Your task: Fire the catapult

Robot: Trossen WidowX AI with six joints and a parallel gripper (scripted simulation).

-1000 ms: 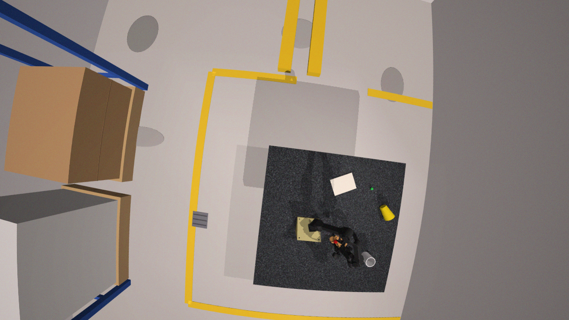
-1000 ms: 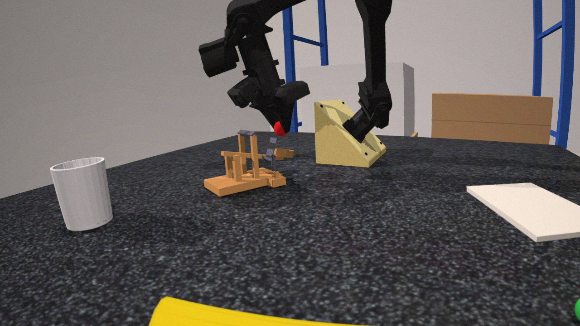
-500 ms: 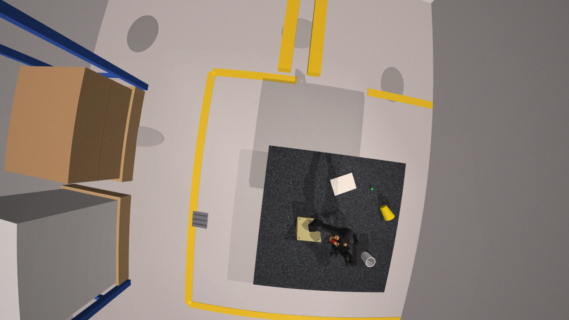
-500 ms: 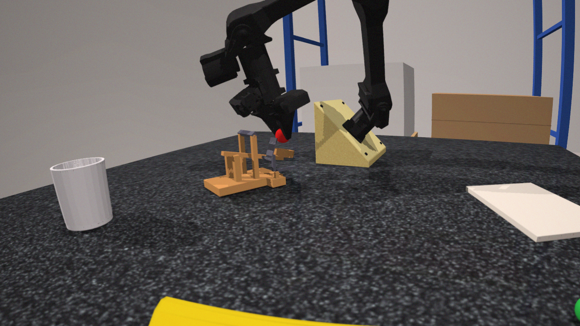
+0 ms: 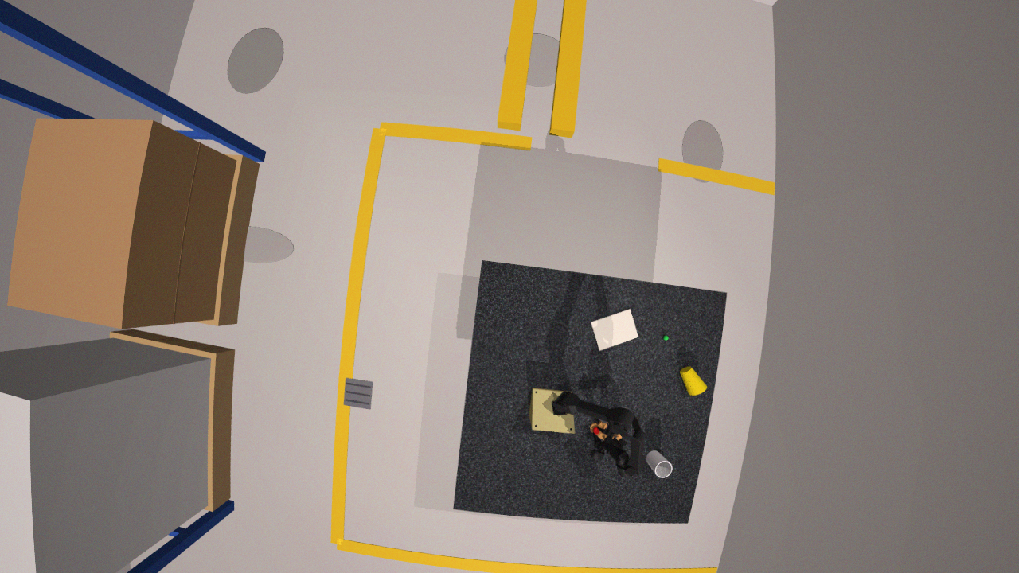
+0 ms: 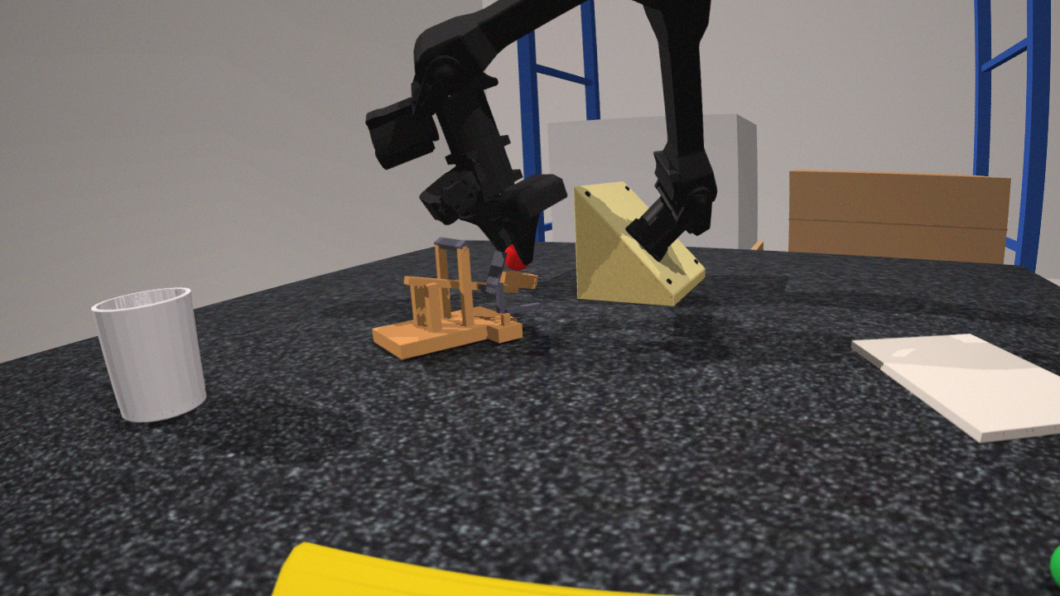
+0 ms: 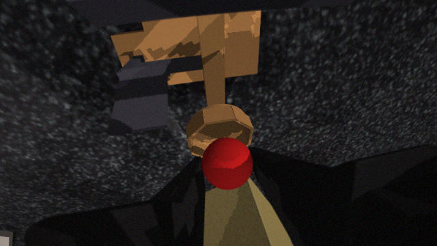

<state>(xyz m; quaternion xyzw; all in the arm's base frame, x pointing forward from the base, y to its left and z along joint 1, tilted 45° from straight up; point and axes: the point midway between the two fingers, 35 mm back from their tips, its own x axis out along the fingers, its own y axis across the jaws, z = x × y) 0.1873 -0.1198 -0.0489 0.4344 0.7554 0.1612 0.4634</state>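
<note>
My gripper tip is now 10 mm below the red ball. The rest, counted from my gripper tip: white flat slab (100 mm ahead, 480 mm to the left, 70 mm below); catapult (60 mm ahead, 20 mm to the right, 20 mm below); white mug (350 mm ahead, 210 mm to the right, 40 mm below).
</note>
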